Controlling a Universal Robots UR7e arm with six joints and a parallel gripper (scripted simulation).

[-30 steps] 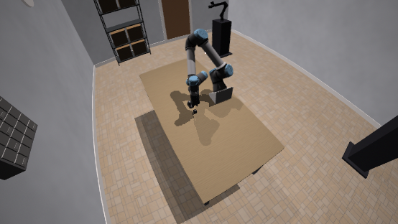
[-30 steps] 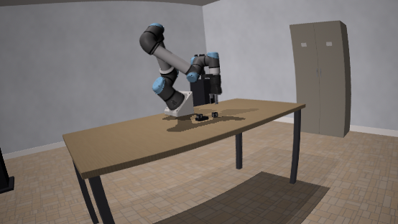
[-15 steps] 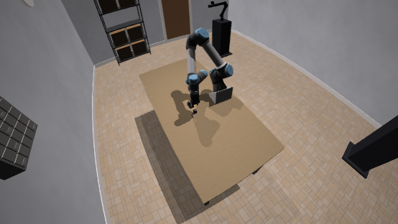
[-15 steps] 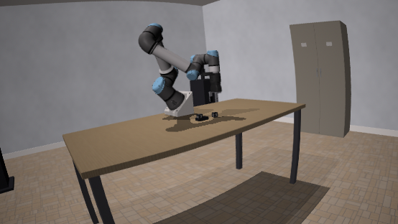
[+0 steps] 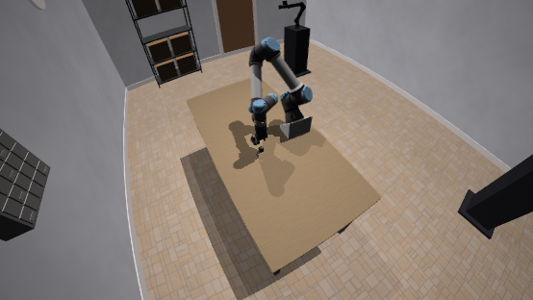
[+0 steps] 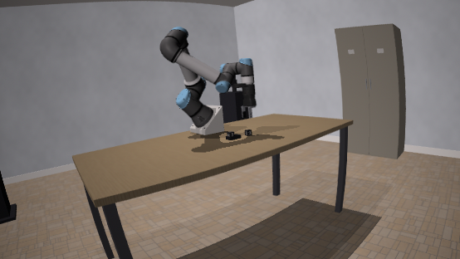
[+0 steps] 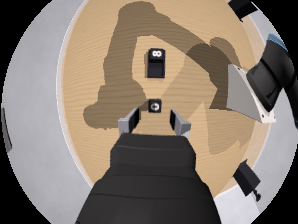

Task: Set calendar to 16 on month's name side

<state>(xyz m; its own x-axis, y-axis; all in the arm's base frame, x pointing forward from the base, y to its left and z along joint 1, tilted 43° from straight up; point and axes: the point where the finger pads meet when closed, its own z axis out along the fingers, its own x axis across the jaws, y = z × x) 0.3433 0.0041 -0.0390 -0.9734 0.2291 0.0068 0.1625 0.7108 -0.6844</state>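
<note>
Right now the black date cube is 100 mm below my hand. Also, from my hand: dark calendar tray 20 mm behind, 110 mm to the right, 110 mm below.
</note>
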